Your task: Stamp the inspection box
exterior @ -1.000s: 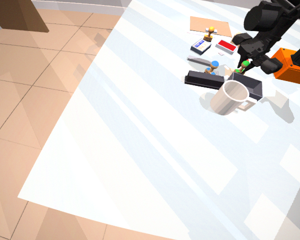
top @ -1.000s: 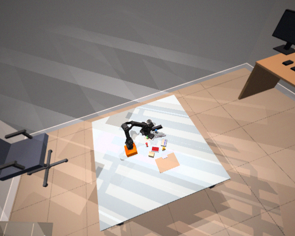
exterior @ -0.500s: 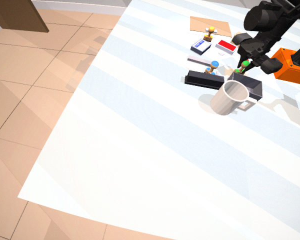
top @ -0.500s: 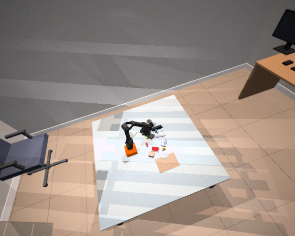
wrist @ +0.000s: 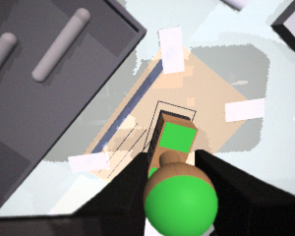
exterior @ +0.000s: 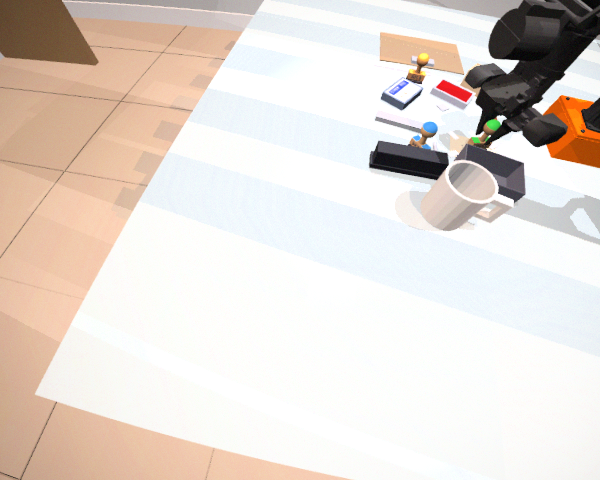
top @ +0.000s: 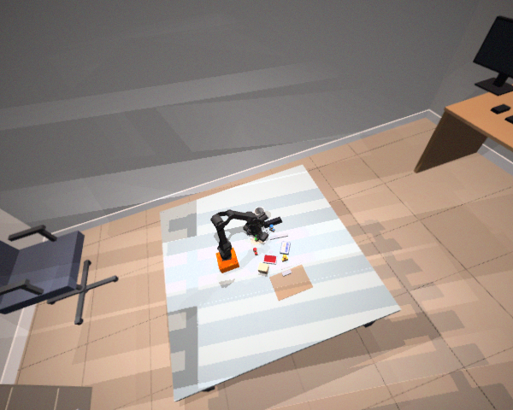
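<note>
My gripper tip is 30 mm above the card. Round my gripper tip: green-knobbed stamp: right at my gripper tip; grey tray: 90 mm to the left, 20 mm below, 10 mm behind; red-knobbed stamp: 100 mm to the right, 30 mm behind, 10 mm below.
</note>
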